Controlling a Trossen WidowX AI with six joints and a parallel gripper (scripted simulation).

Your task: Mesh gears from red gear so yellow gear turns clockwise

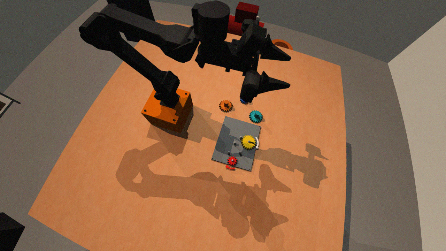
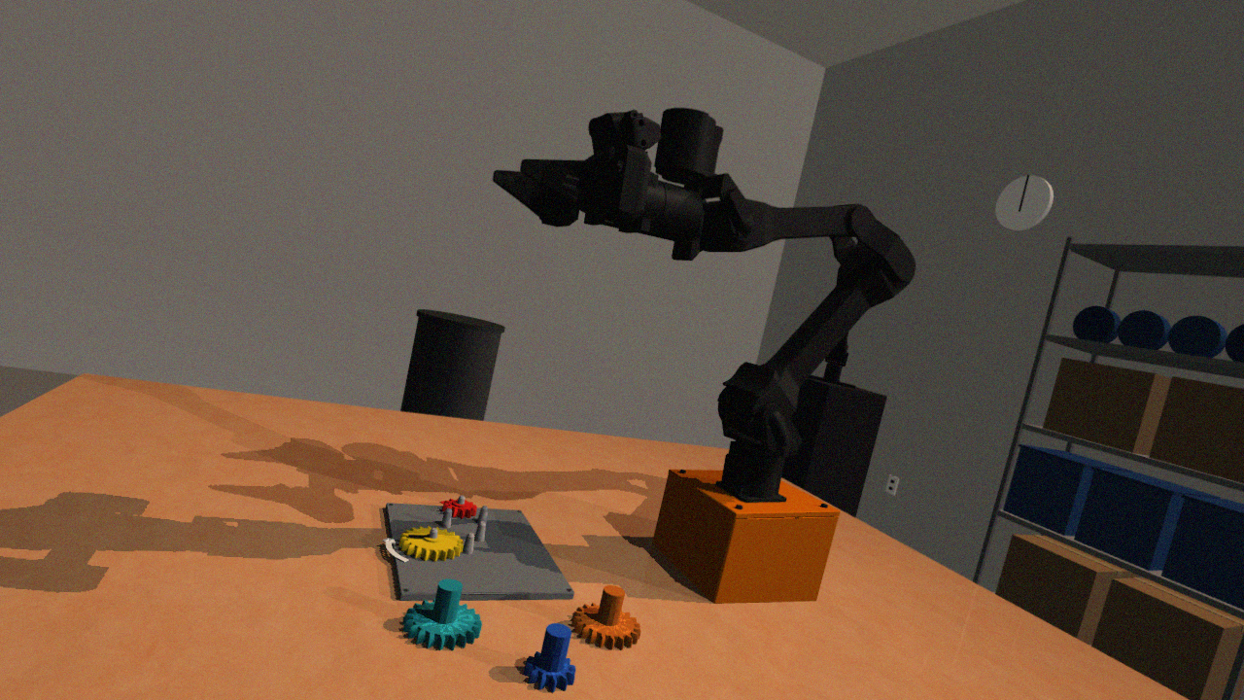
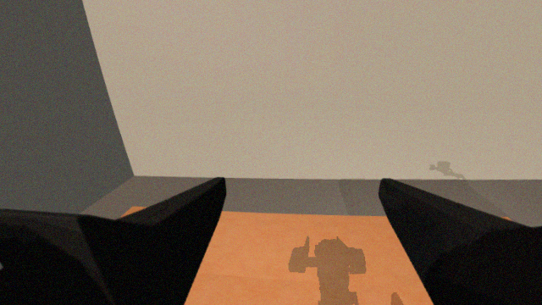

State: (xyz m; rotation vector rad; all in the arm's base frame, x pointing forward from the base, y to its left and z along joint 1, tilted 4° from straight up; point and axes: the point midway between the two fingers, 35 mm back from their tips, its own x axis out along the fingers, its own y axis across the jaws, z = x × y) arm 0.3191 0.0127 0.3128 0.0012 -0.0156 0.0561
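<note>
My gripper tip is 150 mm past the orange gear, 100 mm to the right of it and 380 mm above it. The rest, counted from my gripper tip: teal gear: 80 mm to the left, 380 mm below; then yellow gear: 10 mm behind, 50 mm to the right, 380 mm below; then white arrow: 30 mm ahead, 40 mm to the right, 390 mm below.
</note>
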